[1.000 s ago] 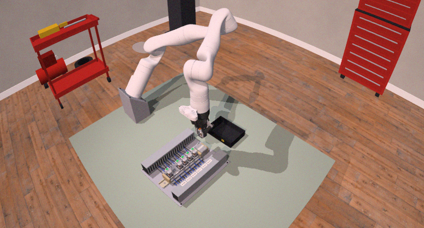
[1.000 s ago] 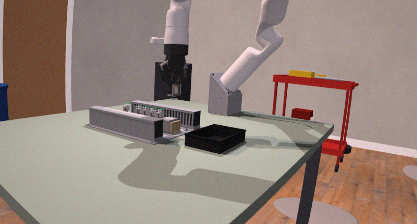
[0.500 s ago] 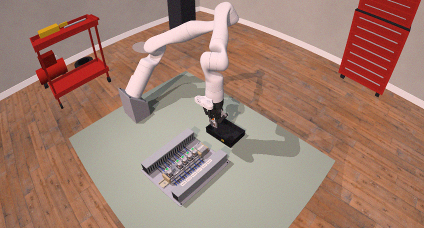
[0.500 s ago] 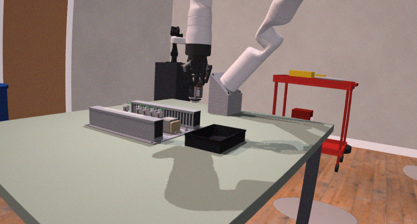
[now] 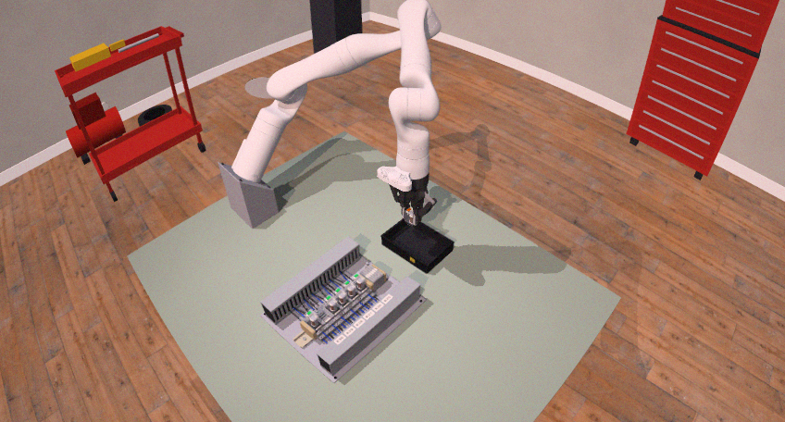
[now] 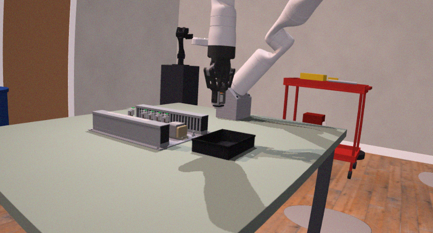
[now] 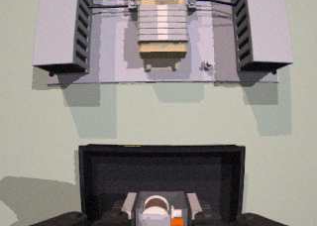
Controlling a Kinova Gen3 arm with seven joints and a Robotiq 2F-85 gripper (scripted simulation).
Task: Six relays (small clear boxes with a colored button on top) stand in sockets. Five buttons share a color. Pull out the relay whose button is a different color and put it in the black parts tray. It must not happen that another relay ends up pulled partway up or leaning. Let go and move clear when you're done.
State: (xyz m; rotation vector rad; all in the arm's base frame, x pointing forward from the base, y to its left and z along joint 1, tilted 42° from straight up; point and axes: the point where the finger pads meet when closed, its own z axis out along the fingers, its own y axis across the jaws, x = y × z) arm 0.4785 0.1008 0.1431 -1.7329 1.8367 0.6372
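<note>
Now: hand 30 mm to the right of the black parts tray and 120 mm above it.
</note>
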